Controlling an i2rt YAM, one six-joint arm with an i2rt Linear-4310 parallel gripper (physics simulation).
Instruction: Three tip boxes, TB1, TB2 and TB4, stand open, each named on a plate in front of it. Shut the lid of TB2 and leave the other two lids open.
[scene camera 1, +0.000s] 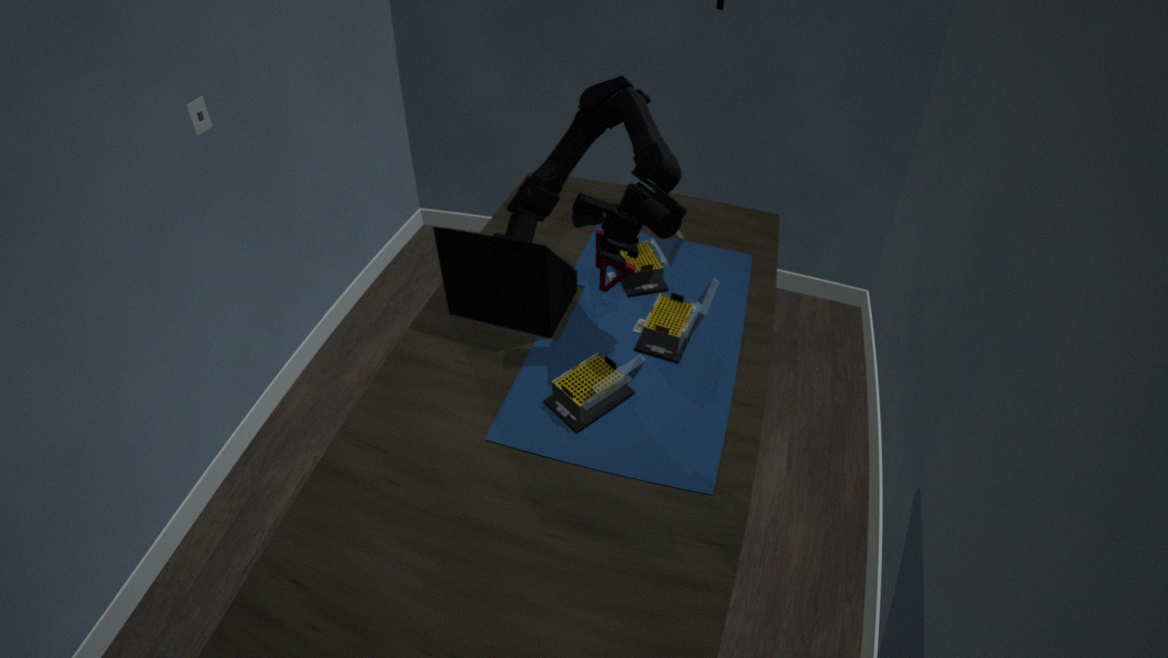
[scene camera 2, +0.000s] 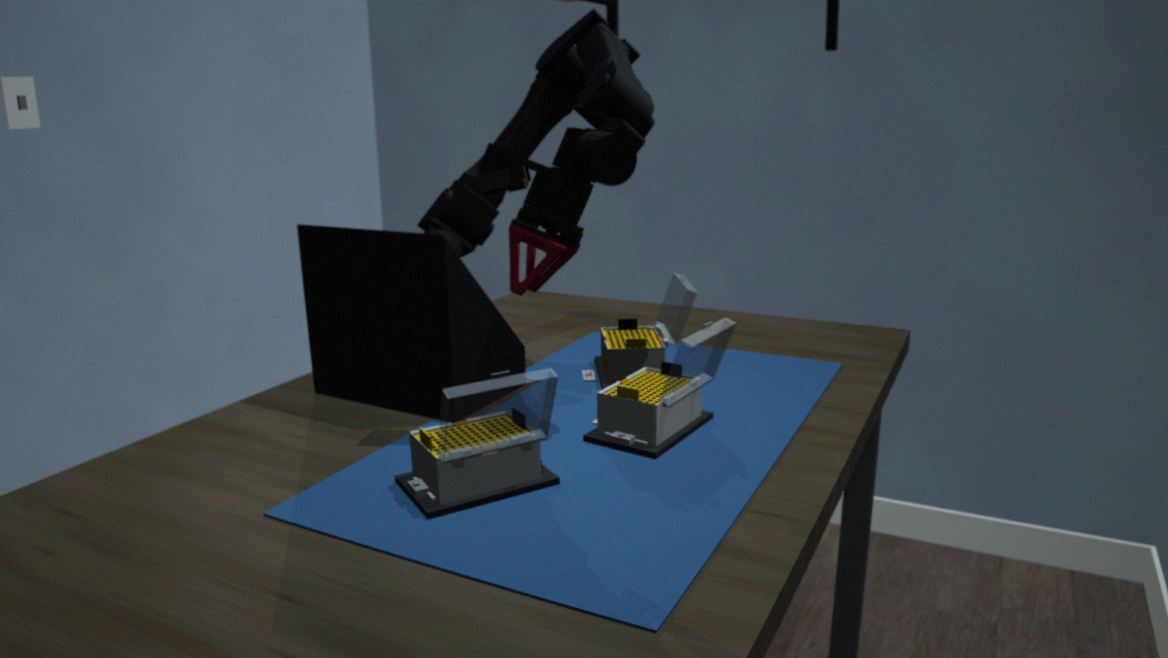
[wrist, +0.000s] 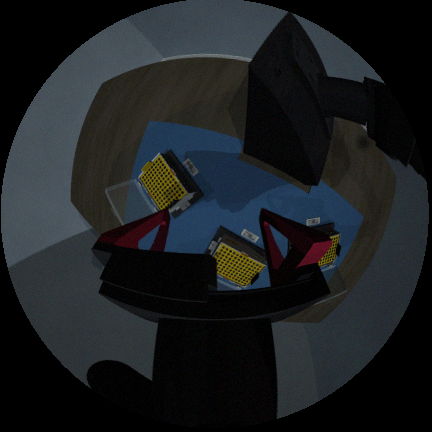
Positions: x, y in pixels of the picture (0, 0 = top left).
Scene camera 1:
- my gripper: 600, 279
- box: 669, 315
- box: 576, 384
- clear lid: 625, 374
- blue mat: 671, 432
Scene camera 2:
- my gripper: 523, 291
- box: 647, 387
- box: 627, 336
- clear lid: 505, 412
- clear lid: 678, 302
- blue mat: 622, 537
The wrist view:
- my gripper: 214, 212
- box: 229, 263
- box: 165, 189
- clear lid: 128, 201
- blue mat: 234, 191
